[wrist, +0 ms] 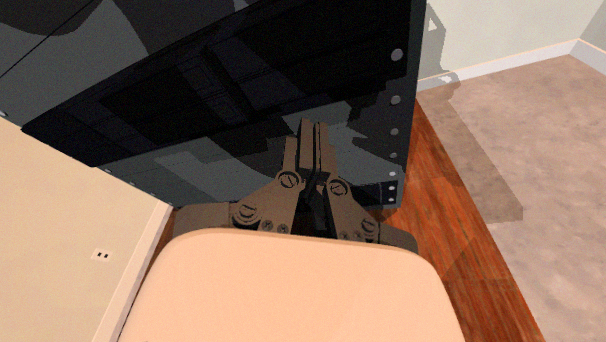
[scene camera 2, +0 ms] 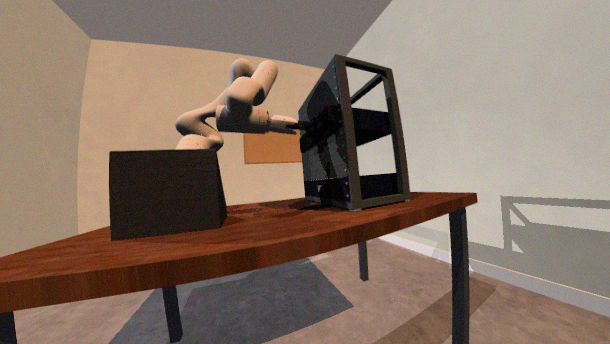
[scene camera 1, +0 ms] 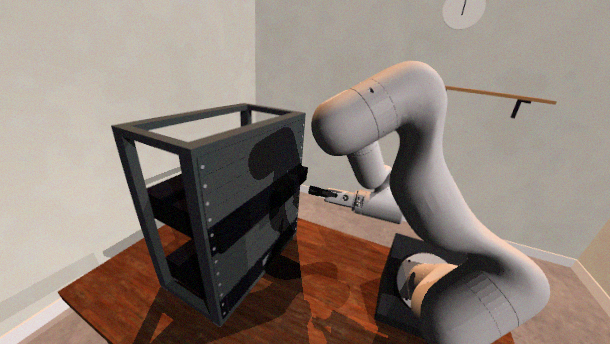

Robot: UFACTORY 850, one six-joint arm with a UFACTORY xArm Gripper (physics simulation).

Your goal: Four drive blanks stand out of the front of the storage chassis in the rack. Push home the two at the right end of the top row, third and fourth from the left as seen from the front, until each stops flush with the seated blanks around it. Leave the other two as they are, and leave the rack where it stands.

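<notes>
The rack (scene camera 1: 196, 225) (scene camera 2: 401, 150) (wrist: 414, 60) stands upright, with the storage chassis (scene camera 1: 240, 222) (scene camera 2: 371, 125) (wrist: 135, 115) as a dark band across its front. A dark blank (scene camera 1: 301, 175) stands out at the right end of the chassis in scene camera 1. In the wrist view, shadowed blank faces and a stepped edge show above and left of the fingertips; how far each blank stands out is too dark to tell. My gripper (scene camera 1: 311, 190) (scene camera 2: 302, 125) (wrist: 308, 137) is shut and empty, close in front of the chassis's right half. Contact cannot be told.
The rack stands on a wooden table (scene camera 1: 345, 240) (scene camera 2: 270, 245) (wrist: 430, 185). The arm's base plate (scene camera 1: 387, 295) is at the table's other side. A large dark box (scene camera 2: 165, 195) is in the foreground of scene camera 2. Grey panels fill the rack front above and below the chassis.
</notes>
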